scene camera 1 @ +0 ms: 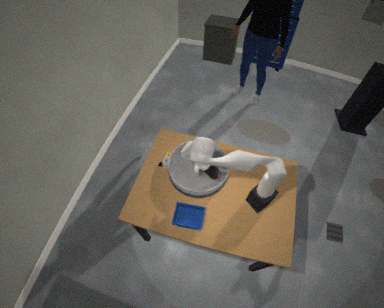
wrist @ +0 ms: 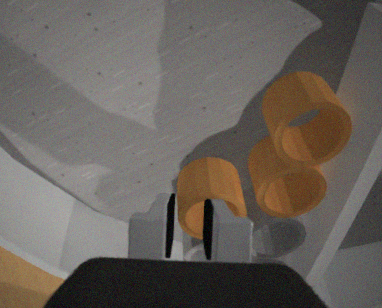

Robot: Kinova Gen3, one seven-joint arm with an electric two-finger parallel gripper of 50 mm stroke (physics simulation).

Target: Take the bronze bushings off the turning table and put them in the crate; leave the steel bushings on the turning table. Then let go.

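Places are measured from the arm's base along level axes (x ahead, y up, z right), in metres.
Pixels of known places: gripper, fingertip midpoint: (scene camera 1: 217, 178) (wrist: 188, 216); arm's base, origin of the base link: (scene camera 1: 263, 190).
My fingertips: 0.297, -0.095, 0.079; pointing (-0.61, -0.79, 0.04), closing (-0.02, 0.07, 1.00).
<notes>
Ahead of a thing's pixels: the offset from my fingertips to its top centre, as dx, dy, dz. "*": to the spot under its first point. Level surfaces: height alone.
Three bronze bushings stand on the turning table {+0.141, -0.011, +0.076} (scene camera 1: 189, 184) (wrist: 100, 60). In the wrist view one bronze bushing {+0.005, +0.006, +0.011} (wrist: 207, 175) is just beyond the fingertips, partly behind the right finger; a second bronze bushing {+0.020, +0.006, +0.046} (wrist: 259, 172) is to its right, and a third bronze bushing {+0.052, +0.006, +0.048} (wrist: 282, 97) is farther up. A grey steel bushing {-0.012, +0.006, +0.043} (wrist: 294, 237) shows right of the right finger, and part of another grey round shape shows low between the fingers. My gripper (wrist: 188, 216) is partly open with nothing held. The blue crate {+0.133, -0.022, -0.282} (scene camera 1: 189, 216) looks empty. The bushings cannot be made out in the scene view.
A pale straight bar {* +0.031, +0.022, +0.063} (wrist: 347, 200) runs along the right of the bushings in the wrist view. A small white device {* +0.368, -0.017, +0.079} (scene camera 1: 167, 160) sits at the turning table's left edge on the wooden table {dy -0.072} (scene camera 1: 235, 220). The arm reaches over the turning table. A person (scene camera 1: 265, 30) stands beyond the table.
</notes>
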